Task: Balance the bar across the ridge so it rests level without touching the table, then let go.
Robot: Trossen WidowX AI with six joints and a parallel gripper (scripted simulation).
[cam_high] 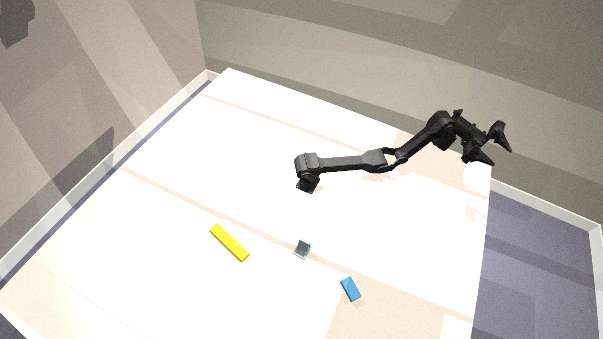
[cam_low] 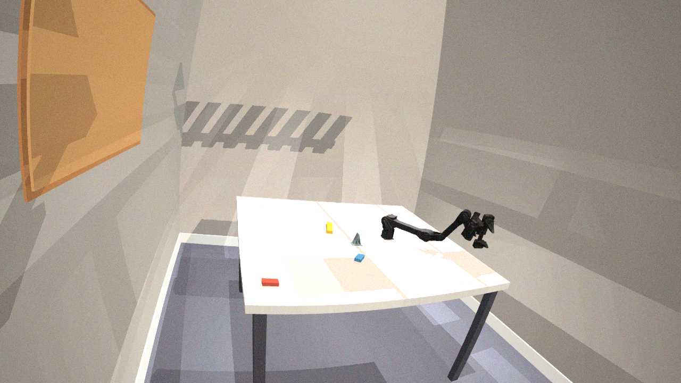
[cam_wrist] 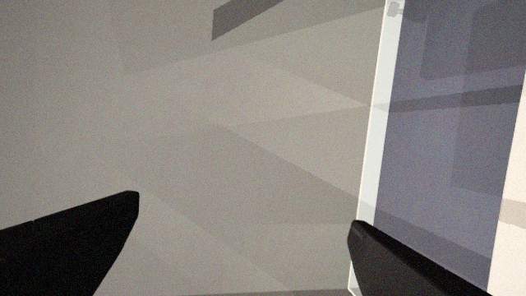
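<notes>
My gripper tip is now 69 cm to the left of the yellow bar, 57 cm short of it and 21 cm above it. From my gripper tip the other things lie so: blue block 54 cm ahead, 30 cm to the right, 21 cm below; red block 99 cm ahead, 21 cm below, 8 cm to the right.
</notes>
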